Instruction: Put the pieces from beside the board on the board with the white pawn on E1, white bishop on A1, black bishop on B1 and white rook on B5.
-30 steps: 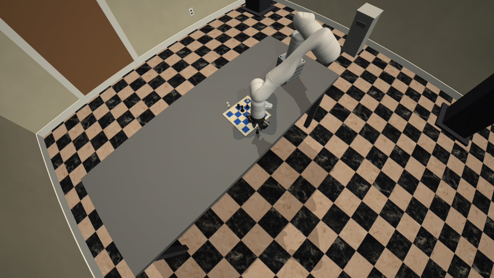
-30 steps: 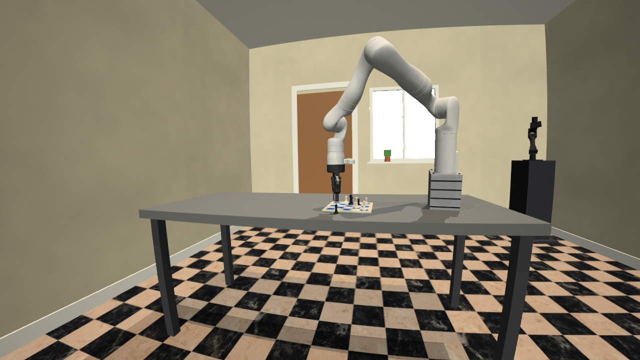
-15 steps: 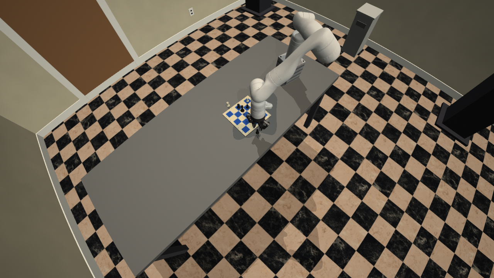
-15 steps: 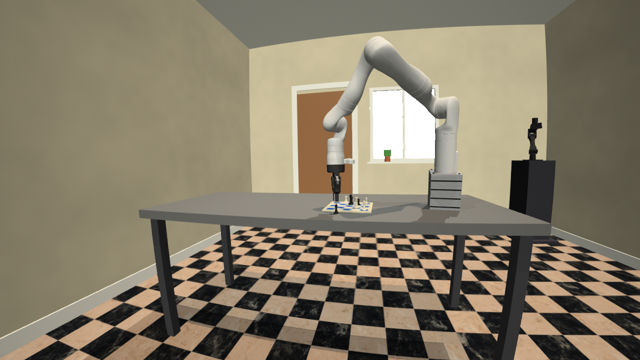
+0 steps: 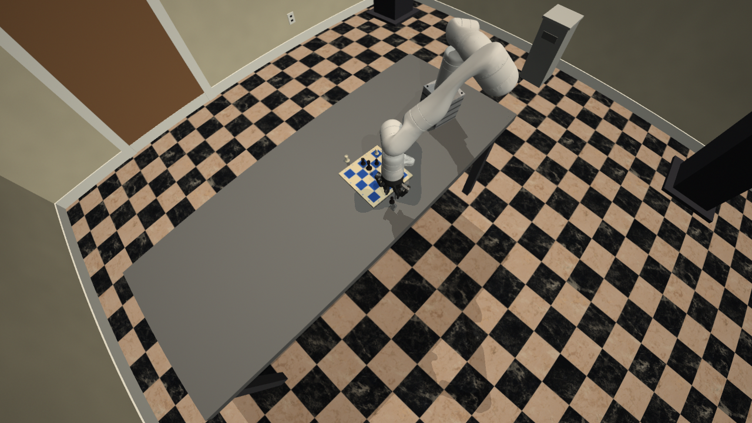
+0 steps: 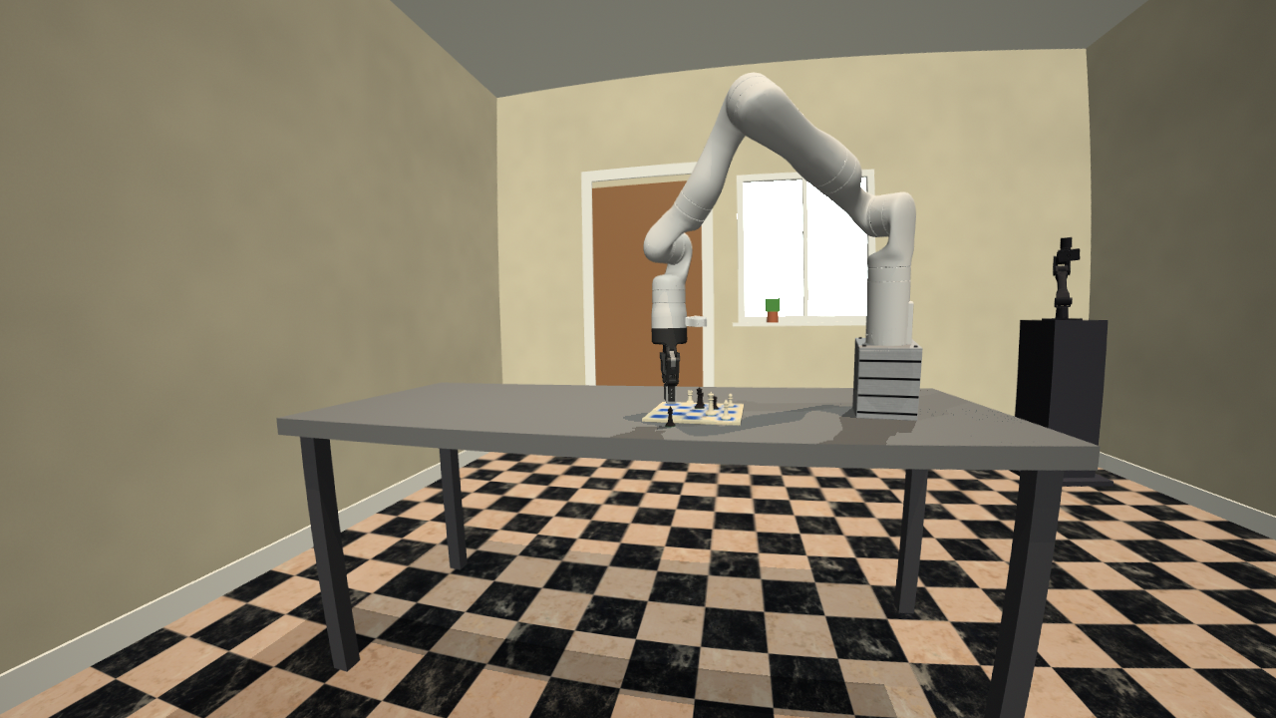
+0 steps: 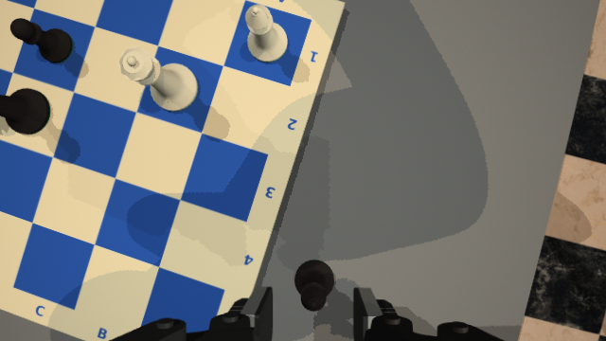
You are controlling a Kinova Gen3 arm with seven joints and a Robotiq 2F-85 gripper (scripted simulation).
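Now: the black bishop 50 mm below my hand. The rest, counted from my hand: tall black piece 180 mm to the right, 50 mm behind, 40 mm below; chessboard 140 mm to the right, 70 mm below, 50 mm behind; tall white piece 100 mm to the right, 80 mm behind, 40 mm below.
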